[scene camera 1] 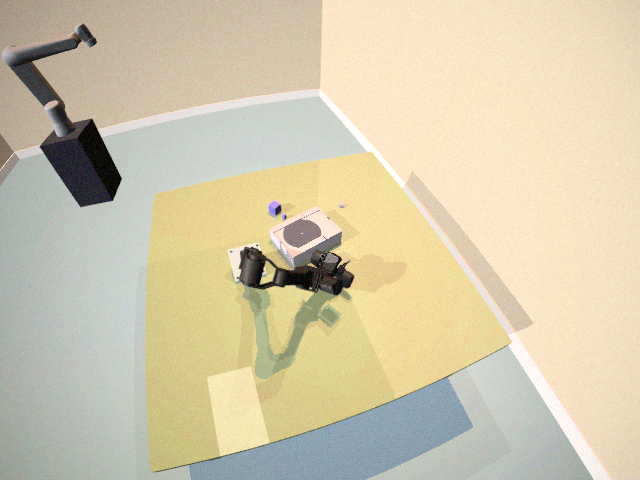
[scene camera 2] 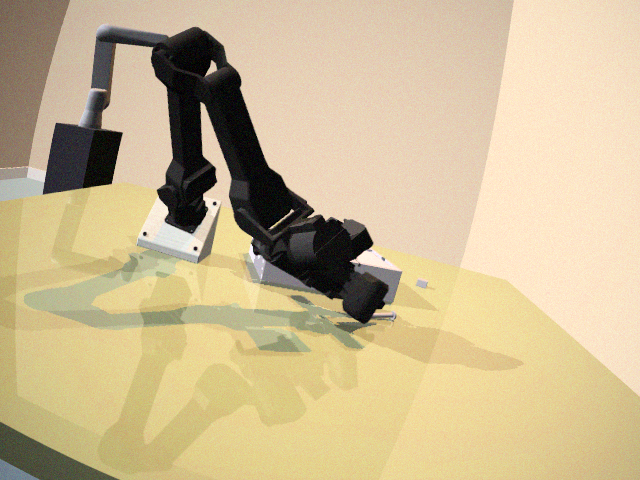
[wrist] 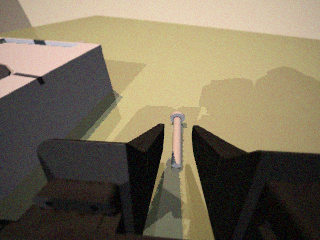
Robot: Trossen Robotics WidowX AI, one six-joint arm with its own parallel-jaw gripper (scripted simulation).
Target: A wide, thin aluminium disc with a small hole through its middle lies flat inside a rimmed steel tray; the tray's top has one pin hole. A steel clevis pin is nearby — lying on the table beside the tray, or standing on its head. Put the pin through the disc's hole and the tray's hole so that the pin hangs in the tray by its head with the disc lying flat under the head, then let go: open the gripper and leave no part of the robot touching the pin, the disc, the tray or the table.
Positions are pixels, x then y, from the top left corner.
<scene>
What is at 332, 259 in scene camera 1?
My gripper.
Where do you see a rimmed steel tray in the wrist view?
At 57, 83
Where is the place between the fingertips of my gripper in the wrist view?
178, 129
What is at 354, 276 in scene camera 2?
My gripper.
</scene>
